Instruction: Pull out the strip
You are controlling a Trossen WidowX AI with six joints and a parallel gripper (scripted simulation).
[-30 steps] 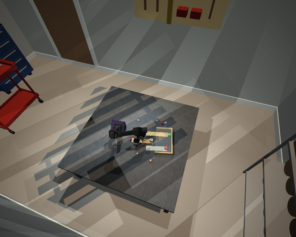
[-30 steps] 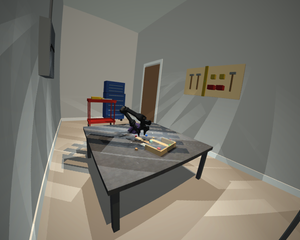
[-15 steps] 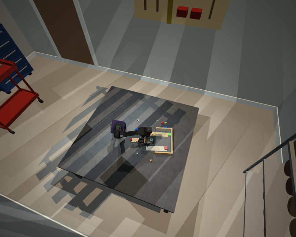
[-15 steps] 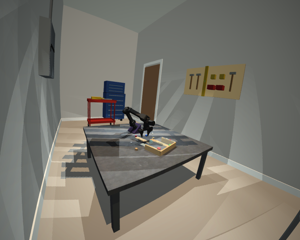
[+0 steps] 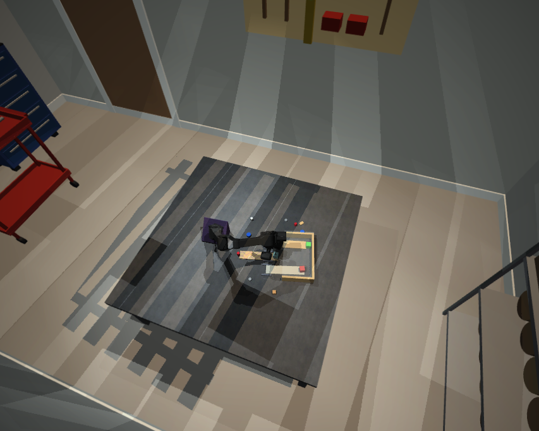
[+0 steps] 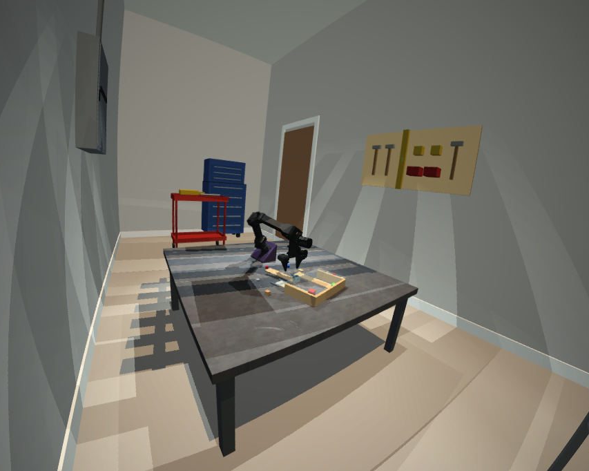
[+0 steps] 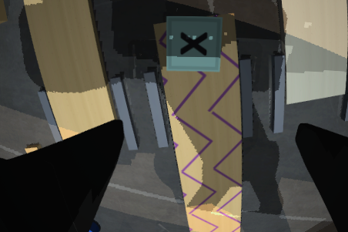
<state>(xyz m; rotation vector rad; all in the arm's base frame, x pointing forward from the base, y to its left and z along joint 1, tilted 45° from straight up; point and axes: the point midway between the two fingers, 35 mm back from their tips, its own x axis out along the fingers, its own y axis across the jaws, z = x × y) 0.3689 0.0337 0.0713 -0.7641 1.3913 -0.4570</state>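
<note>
My gripper tip is now 40 mm short of the labelled cube, 20 mm to the right of it and 40 mm above it. From my gripper tip the other things lie so: orange block 120 mm ahead, 210 mm to the right, 50 mm below.
</note>
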